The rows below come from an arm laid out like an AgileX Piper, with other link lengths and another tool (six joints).
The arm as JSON. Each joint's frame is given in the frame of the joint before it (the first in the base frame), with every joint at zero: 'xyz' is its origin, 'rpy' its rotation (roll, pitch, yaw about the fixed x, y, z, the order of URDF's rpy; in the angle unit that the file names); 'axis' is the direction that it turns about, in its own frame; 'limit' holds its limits. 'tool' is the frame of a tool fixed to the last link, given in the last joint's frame.
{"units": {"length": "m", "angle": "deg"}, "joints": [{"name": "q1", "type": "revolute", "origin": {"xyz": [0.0, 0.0, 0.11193], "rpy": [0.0, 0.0, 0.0]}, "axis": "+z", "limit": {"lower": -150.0, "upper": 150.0}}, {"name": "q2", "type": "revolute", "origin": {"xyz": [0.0, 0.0, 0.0], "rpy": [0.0, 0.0, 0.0]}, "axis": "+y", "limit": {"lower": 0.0, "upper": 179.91}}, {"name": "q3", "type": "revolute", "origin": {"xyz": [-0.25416, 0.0, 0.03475], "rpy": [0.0, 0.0, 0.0]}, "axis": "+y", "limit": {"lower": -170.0, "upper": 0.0}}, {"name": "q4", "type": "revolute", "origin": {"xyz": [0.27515, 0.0, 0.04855], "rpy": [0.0, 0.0, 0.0]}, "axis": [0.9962, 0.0, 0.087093], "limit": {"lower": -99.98, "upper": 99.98}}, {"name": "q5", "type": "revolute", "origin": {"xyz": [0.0, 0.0, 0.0], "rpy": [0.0, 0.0, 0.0]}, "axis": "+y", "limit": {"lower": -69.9, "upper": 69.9}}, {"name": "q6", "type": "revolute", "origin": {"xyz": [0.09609, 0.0, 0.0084], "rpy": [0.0, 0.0, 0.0]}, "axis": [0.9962, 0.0, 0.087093], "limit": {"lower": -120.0, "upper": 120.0}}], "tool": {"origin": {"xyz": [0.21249, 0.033, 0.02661], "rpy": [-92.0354, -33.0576, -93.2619]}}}
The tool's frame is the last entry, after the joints.
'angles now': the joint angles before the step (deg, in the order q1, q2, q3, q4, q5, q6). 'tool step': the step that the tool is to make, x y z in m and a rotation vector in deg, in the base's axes. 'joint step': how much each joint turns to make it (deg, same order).
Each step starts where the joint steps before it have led.
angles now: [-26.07 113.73 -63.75 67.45 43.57 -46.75]
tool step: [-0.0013 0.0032 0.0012 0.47 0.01 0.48]
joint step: [0.00 0.00 0.00 0.01 0.67 -0.07]
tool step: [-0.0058 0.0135 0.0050 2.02 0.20 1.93]
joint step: [0.09 0.01 -0.02 -0.10 2.74 0.02]
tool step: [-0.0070 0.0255 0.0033 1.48 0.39 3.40]
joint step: [1.82 0.00 0.01 -0.41 2.17 0.19]
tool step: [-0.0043 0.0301 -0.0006 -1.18 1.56 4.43]
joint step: [4.15 -0.01 -2.03 -4.12 0.41 4.17]
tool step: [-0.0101 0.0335 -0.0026 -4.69 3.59 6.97]
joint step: [6.29 -0.01 -5.43 -11.30 1.52 10.35]
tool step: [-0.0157 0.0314 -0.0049 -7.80 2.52 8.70]
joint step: [7.76 0.01 -5.81 -13.14 2.22 9.63]
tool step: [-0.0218 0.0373 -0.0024 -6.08 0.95 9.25]
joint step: [8.04 0.01 -3.74 -8.85 2.60 5.07]
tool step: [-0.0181 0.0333 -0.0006 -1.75 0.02 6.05]
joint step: [5.43 -0.01 -0.91 -2.33 0.84 0.90]
